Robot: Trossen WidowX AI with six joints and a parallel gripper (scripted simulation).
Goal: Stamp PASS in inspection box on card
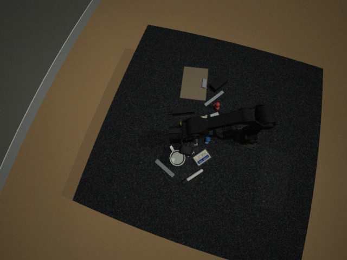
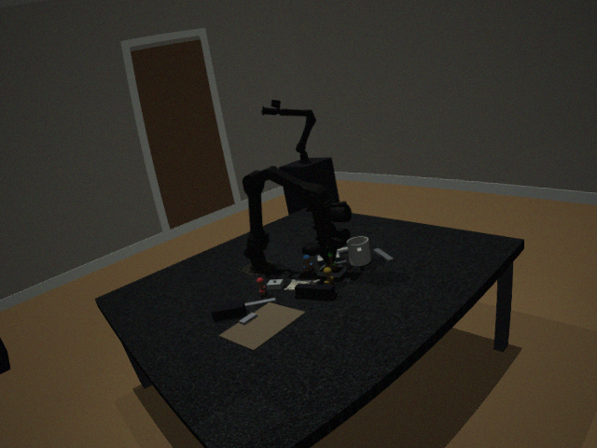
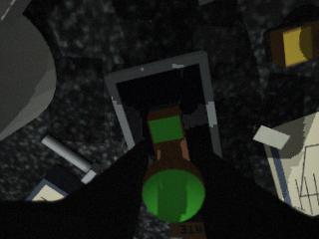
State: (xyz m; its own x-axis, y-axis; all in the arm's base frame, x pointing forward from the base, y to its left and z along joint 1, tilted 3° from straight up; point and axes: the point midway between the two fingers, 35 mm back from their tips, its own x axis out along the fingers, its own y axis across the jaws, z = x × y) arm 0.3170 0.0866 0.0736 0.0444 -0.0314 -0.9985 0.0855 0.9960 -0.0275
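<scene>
Now: gripper tip 10 mm above the PASS stamp. Round my gripper tip: yellow-knob stamp 50 mm ahead, 80 mm to the right, 20 mm below; then ink pad 40 mm below; then blue-knob stamp 100 mm behind, 20 mm to the right, 20 mm below.
</scene>
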